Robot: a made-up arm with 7 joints.
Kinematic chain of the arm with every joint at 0, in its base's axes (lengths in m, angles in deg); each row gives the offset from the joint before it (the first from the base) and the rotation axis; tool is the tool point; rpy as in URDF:
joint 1: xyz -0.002 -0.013 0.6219 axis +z
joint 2: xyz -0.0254 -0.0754 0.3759 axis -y
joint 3: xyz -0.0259 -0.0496 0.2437 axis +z
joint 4: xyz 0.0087 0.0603 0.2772 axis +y
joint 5: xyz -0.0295 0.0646 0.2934 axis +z
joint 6: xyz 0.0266 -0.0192 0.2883 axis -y
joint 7: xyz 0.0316 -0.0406 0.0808 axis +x
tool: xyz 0.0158 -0.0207 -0.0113 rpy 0 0 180
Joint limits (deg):
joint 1: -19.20..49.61
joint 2: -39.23..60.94
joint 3: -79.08..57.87
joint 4: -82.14..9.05
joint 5: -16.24..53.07
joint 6: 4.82..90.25
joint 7: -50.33..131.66
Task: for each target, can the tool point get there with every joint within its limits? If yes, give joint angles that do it. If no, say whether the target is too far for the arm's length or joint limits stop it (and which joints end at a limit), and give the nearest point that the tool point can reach.
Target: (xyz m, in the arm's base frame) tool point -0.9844 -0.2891 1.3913
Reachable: yes | joints 27.97 49.59 -43.58 -44.40 -10.25 22.32 -0.12
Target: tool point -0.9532 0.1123 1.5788
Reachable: yes | joints -1.45 38.86 -26.79 -37.02 8.84 55.51 23.84
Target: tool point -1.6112 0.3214 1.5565
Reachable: no: too far | nearest point -1.1509 0.2073 1.4161 | short by 0.495 m
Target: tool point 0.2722 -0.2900 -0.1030
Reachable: no: joint limits stop it (at a limit: joint 1, joint 2, joint 4, joint 5, joint 6, joint 7) | nearest point -0.2736 -0.7885 0.6829 | short by 1.079 m
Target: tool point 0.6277 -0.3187 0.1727
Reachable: no: joint limits stop it (at a limit: joint 1, joint 2, joint 4, joint 5, joint 6, joint 7) | nearest point -0.0309 -0.9027 0.8094 | short by 1.086 m
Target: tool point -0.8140 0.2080 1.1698
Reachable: yes | joints 17.63 52.89 -62.69 -74.56 -0.19 69.01 8.30
